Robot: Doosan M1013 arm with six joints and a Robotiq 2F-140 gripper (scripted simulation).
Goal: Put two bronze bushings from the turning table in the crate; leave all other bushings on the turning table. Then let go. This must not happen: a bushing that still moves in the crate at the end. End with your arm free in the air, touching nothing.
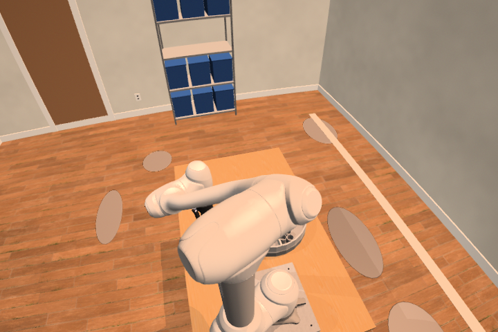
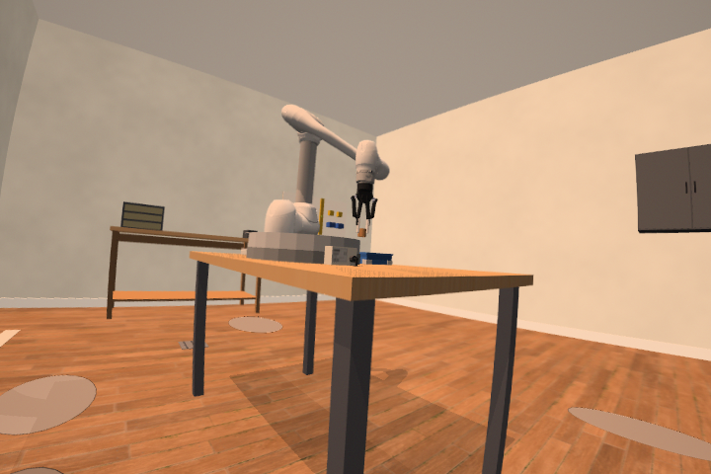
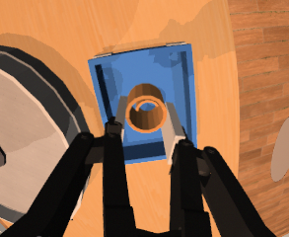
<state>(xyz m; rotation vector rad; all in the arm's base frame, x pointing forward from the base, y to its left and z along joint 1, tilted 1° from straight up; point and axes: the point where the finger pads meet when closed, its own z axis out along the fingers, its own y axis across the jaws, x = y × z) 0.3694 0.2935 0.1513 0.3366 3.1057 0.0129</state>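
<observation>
Now: hand 4 cm short of the crate, 1 cm to the right of it and 15 cm above it. Round my hand: round grey turning table (11 cm ahead, 32 cm to the right, 12 cm below).
</observation>
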